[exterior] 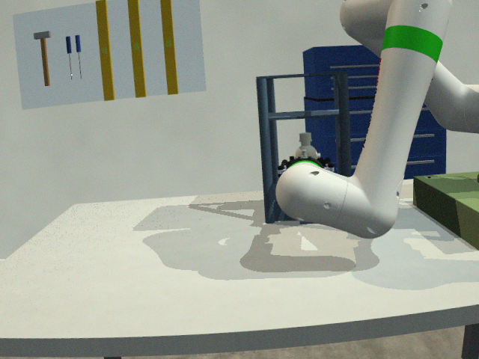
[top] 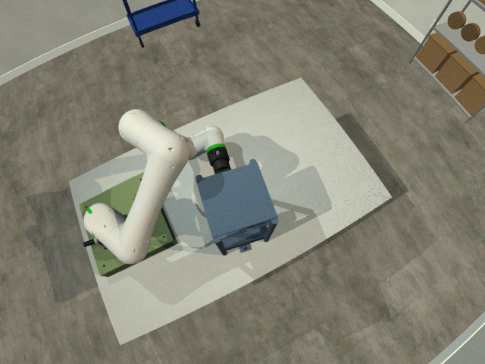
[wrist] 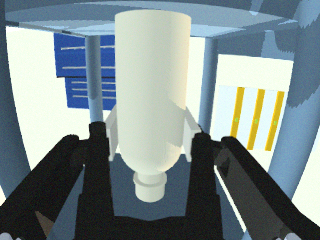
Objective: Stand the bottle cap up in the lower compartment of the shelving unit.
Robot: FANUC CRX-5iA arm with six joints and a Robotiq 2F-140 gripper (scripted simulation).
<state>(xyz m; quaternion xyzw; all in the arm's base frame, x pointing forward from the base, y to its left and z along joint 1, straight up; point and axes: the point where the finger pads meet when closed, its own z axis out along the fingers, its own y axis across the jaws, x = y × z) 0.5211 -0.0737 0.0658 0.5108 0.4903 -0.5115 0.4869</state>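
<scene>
The bottle lies 1 cm above my hand. Round my hand: shelving unit: 5 cm to the right, 4 cm above.
</scene>
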